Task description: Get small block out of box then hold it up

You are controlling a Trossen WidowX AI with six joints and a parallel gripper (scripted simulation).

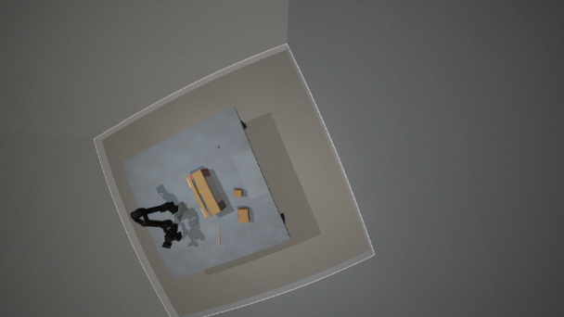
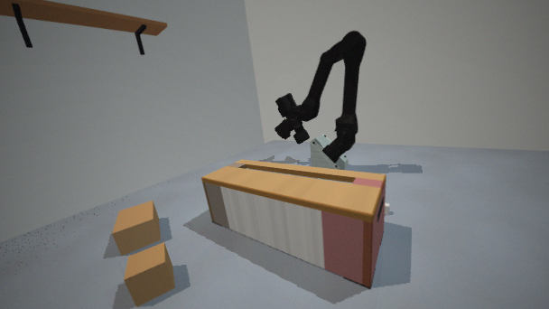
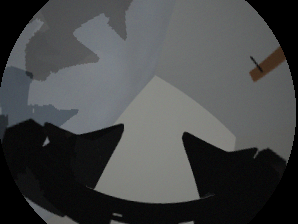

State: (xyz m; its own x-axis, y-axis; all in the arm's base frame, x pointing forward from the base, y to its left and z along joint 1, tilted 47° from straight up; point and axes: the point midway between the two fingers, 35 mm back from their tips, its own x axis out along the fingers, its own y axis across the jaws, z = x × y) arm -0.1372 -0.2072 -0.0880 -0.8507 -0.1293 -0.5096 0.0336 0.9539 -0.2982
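The yellow block is 490 mm ahead of my gripper tip, 240 mm to the left of it and 80 mm below it. Round my gripper tip: thin stick 360 mm ahead, 190 mm to the right, 160 mm below; then box 470 mm ahead, 220 mm to the left, 100 mm below.
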